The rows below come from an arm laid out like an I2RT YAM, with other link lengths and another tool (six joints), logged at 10 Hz.
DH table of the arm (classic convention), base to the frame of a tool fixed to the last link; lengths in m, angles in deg. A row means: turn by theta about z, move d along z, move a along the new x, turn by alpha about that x. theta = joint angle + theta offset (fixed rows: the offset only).
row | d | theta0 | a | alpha
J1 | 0.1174 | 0 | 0.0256 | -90
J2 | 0 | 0 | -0.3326 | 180
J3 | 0 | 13.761 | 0.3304 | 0
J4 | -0.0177 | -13.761 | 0.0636 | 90
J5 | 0.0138 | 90 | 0 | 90
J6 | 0.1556 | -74 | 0.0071 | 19.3
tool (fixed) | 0.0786 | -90 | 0 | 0
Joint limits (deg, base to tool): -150..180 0..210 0..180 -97..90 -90..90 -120..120
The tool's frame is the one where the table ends.
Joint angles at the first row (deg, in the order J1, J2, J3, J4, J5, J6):
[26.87, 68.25, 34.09, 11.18, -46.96, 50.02]
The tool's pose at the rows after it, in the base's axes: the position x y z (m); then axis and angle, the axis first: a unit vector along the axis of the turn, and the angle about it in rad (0 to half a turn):
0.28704 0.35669 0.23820 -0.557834 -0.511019 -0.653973 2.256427
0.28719 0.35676 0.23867 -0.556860 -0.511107 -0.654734 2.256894
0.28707 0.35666 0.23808 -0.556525 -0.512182 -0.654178 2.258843
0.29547 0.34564 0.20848 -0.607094 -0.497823 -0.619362 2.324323
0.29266 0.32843 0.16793 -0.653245 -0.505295 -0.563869 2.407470
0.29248 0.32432 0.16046 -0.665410 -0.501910 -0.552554 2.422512
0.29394 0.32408 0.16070 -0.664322 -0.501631 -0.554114 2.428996
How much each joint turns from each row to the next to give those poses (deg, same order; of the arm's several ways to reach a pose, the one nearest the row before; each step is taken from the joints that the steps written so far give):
[0.00, 0.00, 0.00, 0.04, 0.00, 0.00]
[0.00, 0.00, 0.00, 0.13, 0.00, 0.00]
[0.00, 0.00, 0.00, -0.15, 0.04, -0.24]
[0.00, 0.00, -0.03, -6.42, 4.99, -1.14]
[0.00, 0.00, 0.00, -9.40, 5.13, -4.26]
[0.03, 0.00, 0.00, -1.64, 1.18, 0.00]
[0.04, 0.00, 0.00, 0.24, 0.38, -0.02]

